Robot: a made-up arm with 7 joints. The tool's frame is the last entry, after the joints.
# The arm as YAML. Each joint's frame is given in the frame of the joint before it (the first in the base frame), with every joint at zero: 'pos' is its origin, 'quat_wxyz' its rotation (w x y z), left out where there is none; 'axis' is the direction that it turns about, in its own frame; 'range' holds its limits. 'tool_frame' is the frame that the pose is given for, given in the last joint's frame.
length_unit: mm
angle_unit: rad
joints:
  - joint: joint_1
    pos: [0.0, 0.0, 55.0]
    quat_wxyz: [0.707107, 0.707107, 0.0, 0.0]
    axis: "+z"
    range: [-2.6, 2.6]
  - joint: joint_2
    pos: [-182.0, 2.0, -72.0]
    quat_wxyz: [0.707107, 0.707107, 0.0, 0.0]
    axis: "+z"
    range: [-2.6, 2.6]
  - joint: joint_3
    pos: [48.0, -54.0, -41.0]
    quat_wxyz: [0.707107, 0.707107, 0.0, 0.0]
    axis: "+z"
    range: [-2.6, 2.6]
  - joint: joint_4
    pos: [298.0, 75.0, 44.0]
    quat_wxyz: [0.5, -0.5, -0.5, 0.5]
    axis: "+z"
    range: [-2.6, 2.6]
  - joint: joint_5
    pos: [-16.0, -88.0, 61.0]
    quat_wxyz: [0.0, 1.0, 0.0, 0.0]
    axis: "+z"
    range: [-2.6, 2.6]
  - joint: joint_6
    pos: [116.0, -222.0, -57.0]
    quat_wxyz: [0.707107, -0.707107, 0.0, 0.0]
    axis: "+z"
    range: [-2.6, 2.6]
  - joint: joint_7
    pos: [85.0, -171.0, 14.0]
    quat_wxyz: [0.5, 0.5, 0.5, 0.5]
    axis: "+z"
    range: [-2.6, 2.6]
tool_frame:
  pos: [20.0, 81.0, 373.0]
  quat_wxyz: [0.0, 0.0, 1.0, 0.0]
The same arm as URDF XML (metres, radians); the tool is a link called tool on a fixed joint. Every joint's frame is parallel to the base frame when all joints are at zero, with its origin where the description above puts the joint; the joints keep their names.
<robot name="arm">
<joint name="joint_1" type="revolute"><parent link="base_link"/><child link="link1"/><origin xyz="0 0 0.055"/><axis xyz="0 -1 0"/><limit lower="-2.6" upper="2.6"/></joint>
<joint name="joint_2" type="revolute"><parent link="link1"/><child link="link2"/><origin xyz="-0.182 0.072 0.002"/><axis xyz="0 0 -1"/><limit lower="-2.6" upper="2.6"/></joint>
<joint name="joint_3" type="revolute"><parent link="link2"/><child link="link3"/><origin xyz="0.048 0.054 0.041"/><axis xyz="0 1 0"/><limit lower="-2.6" upper="2.6"/></joint>
<joint name="joint_4" type="revolute"><parent link="link3"/><child link="link4"/><origin xyz="0.298 0.044 -0.075"/><axis xyz="-1 0 0"/><limit lower="-2.6" upper="2.6"/></joint>
<joint name="joint_5" type="revolute"><parent link="link4"/><child link="link5"/><origin xyz="-0.061 0.088 0.016"/><axis xyz="1 0 0"/><limit lower="-2.6" upper="2.6"/></joint>
<joint name="joint_6" type="revolute"><parent link="link5"/><child link="link6"/><origin xyz="-0.057 -0.222 -0.116"/><axis xyz="0 1 0"/><limit lower="-2.6" upper="2.6"/></joint>
<joint name="joint_7" type="revolute"><parent link="link6"/><child link="link7"/><origin xyz="0.171 0.014 -0.085"/><axis xyz="0 0 -1"/><limit lower="-2.6" upper="2.6"/></joint>
<joint name="tool_joint" type="fixed"><parent link="link7"/><child link="tool"/><origin xyz="-0.02 0.081 -0.373"/></joint>
<link name="base_link"/>
<link name="link1"/>
<link name="link2"/>
<link name="link3"/>
<link name="link4"/>
<link name="link5"/>
<link name="link6"/>
<link name="link7"/>
<link name="tool"/>
</robot>

